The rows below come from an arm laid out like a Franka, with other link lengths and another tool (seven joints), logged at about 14 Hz.
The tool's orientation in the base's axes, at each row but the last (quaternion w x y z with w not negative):
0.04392 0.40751 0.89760 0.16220
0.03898 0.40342 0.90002 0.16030
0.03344 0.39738 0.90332 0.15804
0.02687 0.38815 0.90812 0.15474
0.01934 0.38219 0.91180 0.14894
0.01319 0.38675 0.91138 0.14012
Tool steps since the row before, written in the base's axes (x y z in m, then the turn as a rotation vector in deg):
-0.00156 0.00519 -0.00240 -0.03 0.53 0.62
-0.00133 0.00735 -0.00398 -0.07 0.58 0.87
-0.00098 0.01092 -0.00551 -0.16 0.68 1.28
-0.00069 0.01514 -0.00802 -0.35 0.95 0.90
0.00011 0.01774 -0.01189 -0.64 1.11 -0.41
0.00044 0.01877 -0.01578 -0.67 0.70 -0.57
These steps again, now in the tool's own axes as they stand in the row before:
0.00478 0.00129 0.00326 0.45 0.51 -0.46
0.00609 0.00236 0.00539 0.53 0.59 -0.69
0.00826 0.00451 0.00787 0.69 0.72 -1.07
0.01071 0.00695 0.01145 0.99 0.65 -0.67
0.01145 0.00844 0.01593 1.20 0.18 0.58
0.01166 0.00854 0.01982 0.92 -0.16 0.63

